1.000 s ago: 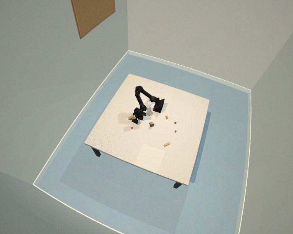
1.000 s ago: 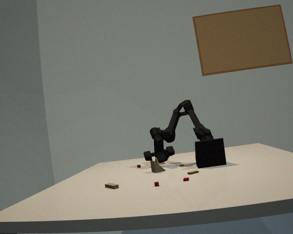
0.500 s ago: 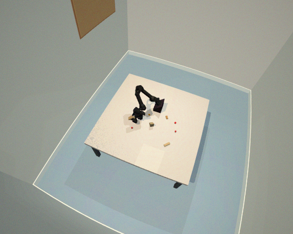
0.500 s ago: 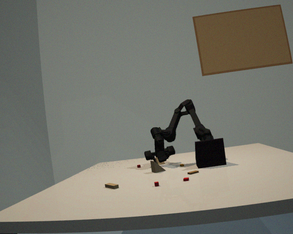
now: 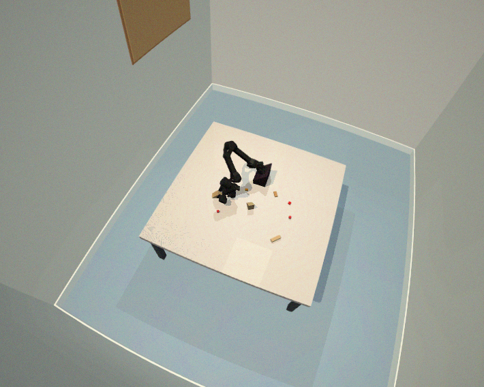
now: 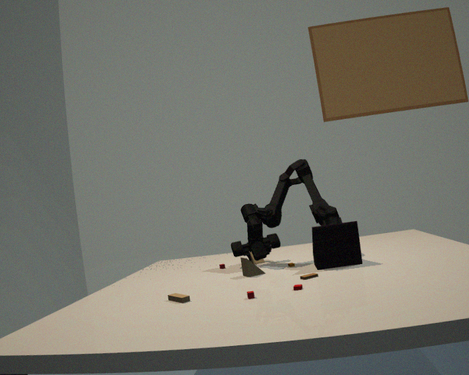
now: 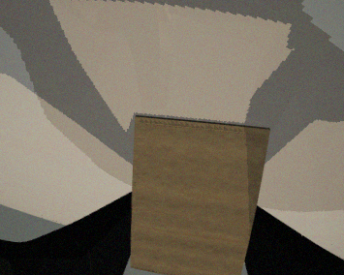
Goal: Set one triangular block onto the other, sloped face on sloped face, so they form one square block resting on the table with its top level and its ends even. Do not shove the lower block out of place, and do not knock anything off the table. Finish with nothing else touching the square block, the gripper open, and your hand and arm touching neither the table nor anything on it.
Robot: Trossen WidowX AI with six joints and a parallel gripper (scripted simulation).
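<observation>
Now: gripper tip 140 mm past the orange piece, 190 mm to the right of it and 10 mm above it. From my gripper tip the other things lie so: tan triangular block: 10 mm above.
</observation>
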